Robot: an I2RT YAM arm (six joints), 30 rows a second.
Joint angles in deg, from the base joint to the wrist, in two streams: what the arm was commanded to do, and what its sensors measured. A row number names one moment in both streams.
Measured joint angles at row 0:
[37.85 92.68 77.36 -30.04 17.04 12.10]
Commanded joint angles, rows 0 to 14:
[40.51 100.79 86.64 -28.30 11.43 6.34]
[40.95 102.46 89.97 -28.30 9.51 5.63]
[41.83 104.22 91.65 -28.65 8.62 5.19]
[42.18 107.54 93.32 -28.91 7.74 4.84]
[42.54 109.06 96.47 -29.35 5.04 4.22]
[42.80 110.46 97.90 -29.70 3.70 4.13]
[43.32 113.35 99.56 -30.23 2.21 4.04]
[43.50 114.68 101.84 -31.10 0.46 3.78]
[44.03 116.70 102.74 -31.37 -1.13 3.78]
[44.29 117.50 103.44 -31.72 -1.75 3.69]
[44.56 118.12 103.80 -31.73 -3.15 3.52]
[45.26 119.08 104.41 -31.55 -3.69 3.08]
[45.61 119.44 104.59 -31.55 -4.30 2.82]
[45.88 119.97 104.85 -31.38 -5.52 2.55]
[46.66 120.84 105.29 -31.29 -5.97 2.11]
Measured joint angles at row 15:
[45.08 119.72 101.80 -30.39 -0.25 4.36]
